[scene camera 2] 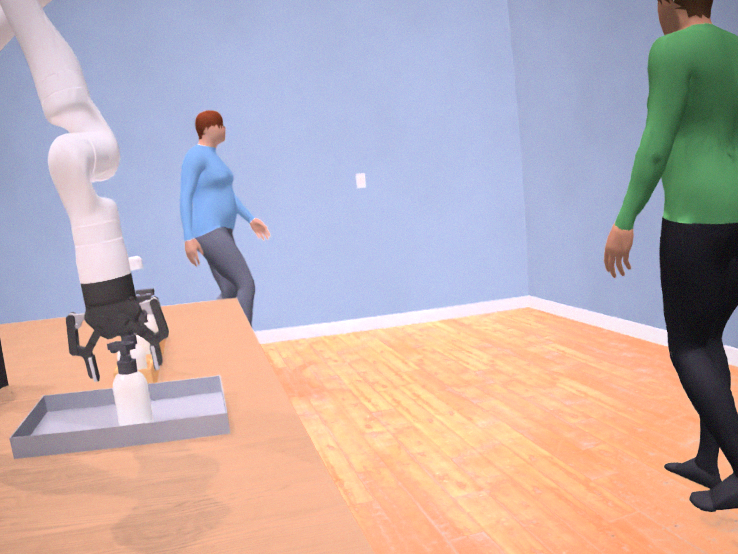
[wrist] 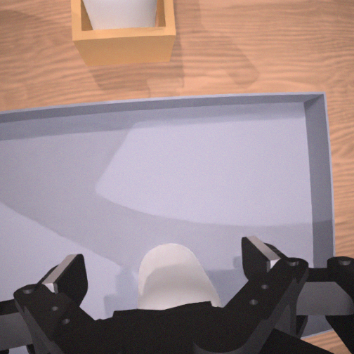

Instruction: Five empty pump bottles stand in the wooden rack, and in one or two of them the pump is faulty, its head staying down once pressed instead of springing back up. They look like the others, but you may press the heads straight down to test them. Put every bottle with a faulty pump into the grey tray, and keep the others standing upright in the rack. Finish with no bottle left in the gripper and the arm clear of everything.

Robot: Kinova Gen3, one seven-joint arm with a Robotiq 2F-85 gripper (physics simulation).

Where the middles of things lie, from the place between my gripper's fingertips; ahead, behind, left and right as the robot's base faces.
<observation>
Now: the grey tray (scene camera 2: pixel 81 421) 10 mm behind my hand and 60 mm below it.
</observation>
